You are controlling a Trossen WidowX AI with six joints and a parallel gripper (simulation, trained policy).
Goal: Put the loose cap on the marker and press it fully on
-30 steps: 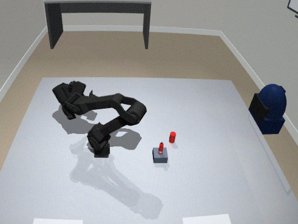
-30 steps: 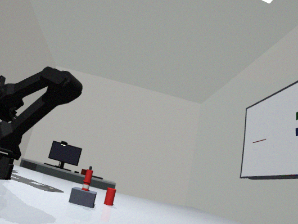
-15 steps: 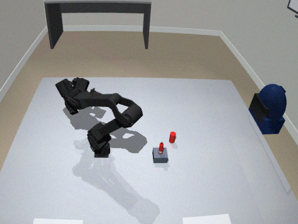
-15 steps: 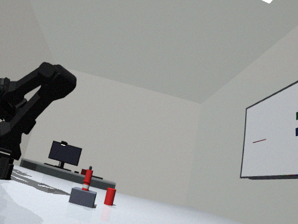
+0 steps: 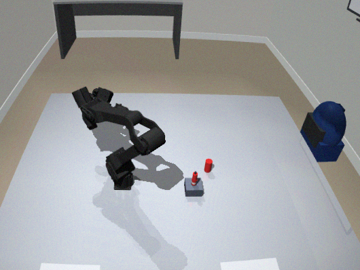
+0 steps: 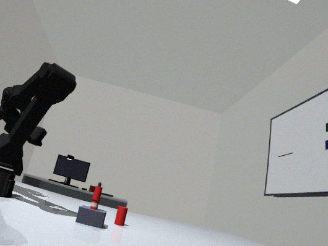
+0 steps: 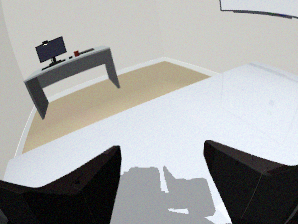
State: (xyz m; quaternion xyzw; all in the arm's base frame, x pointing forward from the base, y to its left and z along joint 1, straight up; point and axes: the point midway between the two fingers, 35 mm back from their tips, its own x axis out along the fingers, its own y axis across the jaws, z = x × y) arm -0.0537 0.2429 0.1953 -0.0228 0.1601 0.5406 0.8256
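Now: the red cap 37 cm ahead of my gripper tip, 20 cm to the right of it and 16 cm below it. Also, from my gripper tip: holder block (31 cm to the right, 30 cm ahead, 17 cm below).
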